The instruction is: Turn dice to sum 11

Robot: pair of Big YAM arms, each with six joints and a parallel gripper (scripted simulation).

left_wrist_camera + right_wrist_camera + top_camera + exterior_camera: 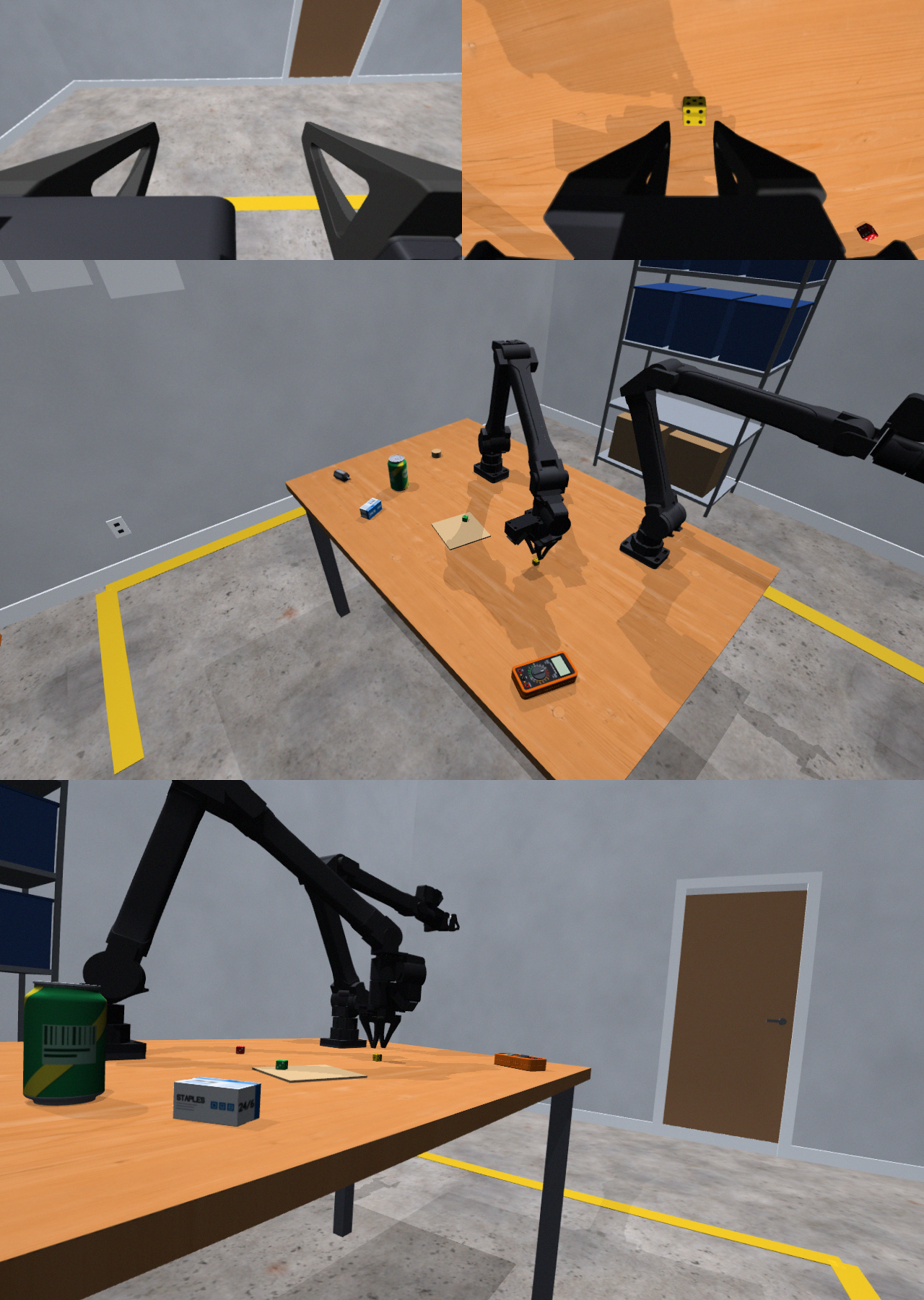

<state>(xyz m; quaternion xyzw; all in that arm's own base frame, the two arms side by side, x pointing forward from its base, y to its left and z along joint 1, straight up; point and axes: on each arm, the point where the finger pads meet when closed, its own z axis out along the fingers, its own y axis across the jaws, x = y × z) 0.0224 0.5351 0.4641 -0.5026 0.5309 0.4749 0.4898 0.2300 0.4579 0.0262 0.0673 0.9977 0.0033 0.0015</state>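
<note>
The yellow die lies 3 cm below my right hand. The rest, counted from my right hand: tan mat 26 cm to the right, 5 cm ahead, 4 cm below; then red die 23 cm behind, 19 cm to the right, 3 cm below; then green die 28 cm to the right, 3 cm below, 1 cm ahead.
</note>
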